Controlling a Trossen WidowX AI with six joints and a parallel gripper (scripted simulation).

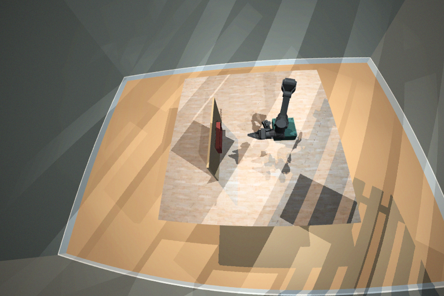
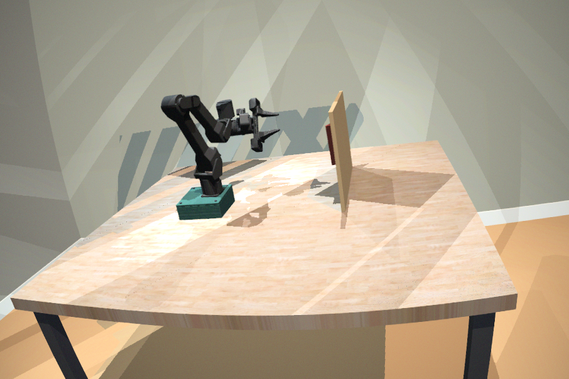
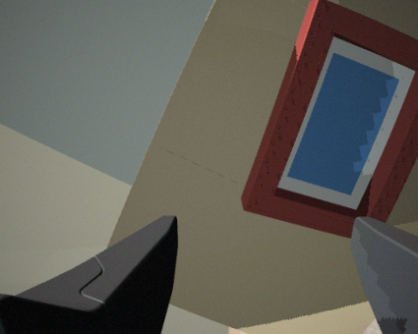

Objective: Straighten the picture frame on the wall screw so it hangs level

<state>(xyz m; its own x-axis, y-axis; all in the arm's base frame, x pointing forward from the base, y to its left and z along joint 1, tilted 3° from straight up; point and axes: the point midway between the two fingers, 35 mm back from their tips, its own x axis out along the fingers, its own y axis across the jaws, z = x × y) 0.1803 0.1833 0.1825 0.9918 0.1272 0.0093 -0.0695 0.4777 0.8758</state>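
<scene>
Right now my gripper tip is 200 mm short of the picture frame, 10 mm to the left of it and 90 mm above it. Round my gripper tip: wall panel (210 mm ahead, 100 mm below).
</scene>
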